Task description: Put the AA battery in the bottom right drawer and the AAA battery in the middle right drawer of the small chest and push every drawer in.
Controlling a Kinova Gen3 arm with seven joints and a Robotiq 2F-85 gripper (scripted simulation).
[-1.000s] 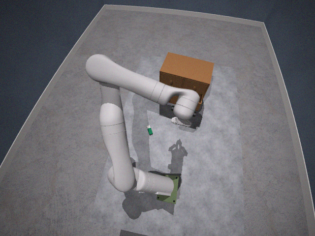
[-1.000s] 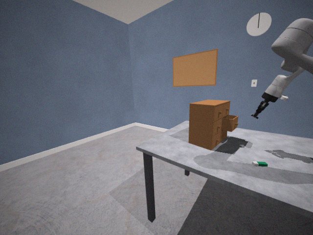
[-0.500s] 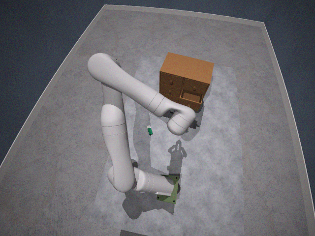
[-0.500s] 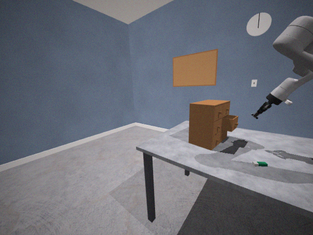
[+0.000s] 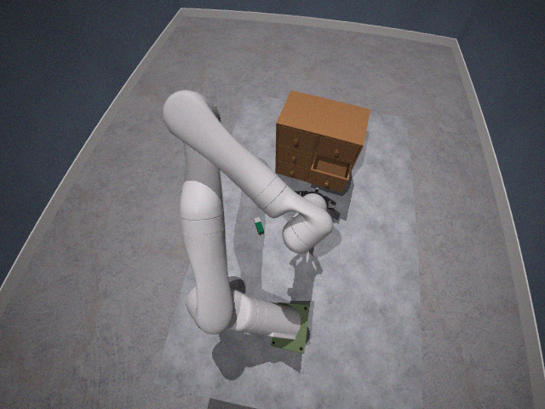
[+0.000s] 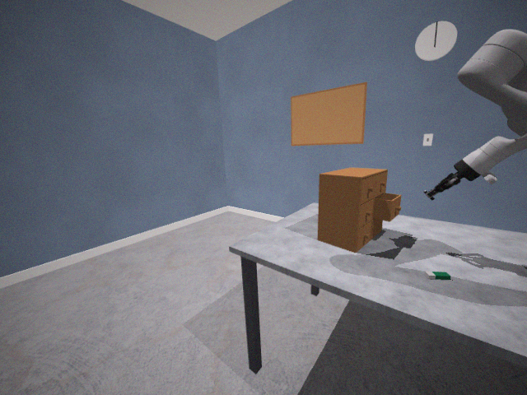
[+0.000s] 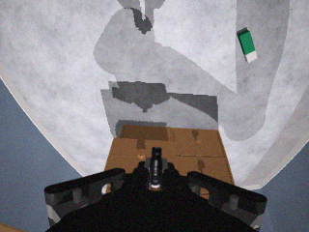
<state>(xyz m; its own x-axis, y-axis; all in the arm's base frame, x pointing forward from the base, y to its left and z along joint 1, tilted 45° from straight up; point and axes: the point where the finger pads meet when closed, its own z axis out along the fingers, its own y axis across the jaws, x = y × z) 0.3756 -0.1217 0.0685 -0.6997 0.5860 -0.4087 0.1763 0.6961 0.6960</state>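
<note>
Right now my hand is 1 cm short of the dark battery and 1 cm above it. The rest, counted from my hand: white block (23 cm below, 19 cm to the left, 3 cm behind).
</note>
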